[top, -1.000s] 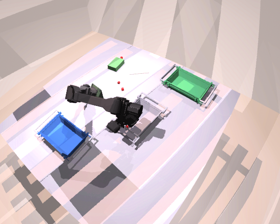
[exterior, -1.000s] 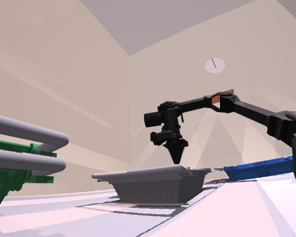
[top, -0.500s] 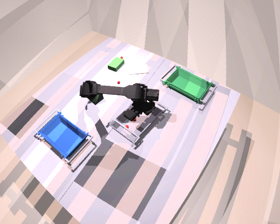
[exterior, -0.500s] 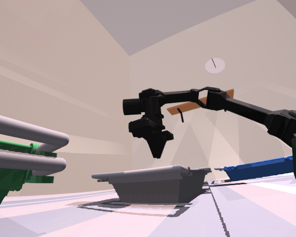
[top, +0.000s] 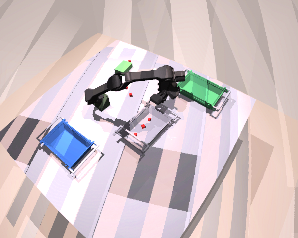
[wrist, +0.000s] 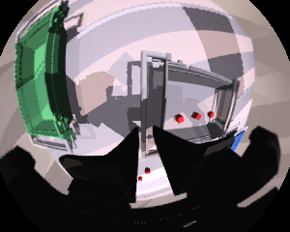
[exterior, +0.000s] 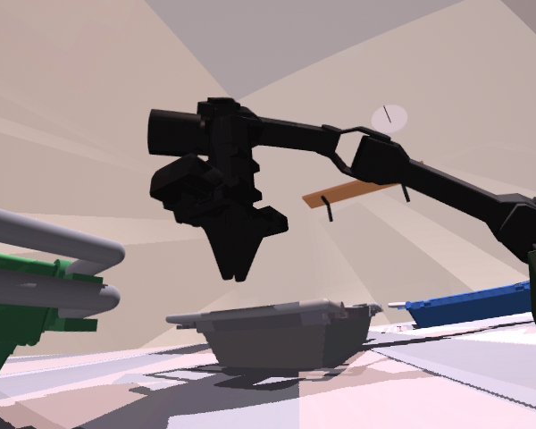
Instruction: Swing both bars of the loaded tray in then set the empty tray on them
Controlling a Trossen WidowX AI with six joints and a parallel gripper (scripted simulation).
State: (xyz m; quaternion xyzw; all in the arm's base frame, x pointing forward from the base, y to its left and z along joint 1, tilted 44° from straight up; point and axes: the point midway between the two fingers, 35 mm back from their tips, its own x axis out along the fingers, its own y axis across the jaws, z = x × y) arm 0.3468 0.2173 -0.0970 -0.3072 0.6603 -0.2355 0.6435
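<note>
My gripper tip is 23 cm past the blue tray, 56 cm to the left of it and 5 cm above it. The rest, counted from my gripper tip: flat plate (32 cm behind, 19 cm to the left, 9 cm below); then green box (49 cm behind, 10 cm to the left, 7 cm below).
</note>
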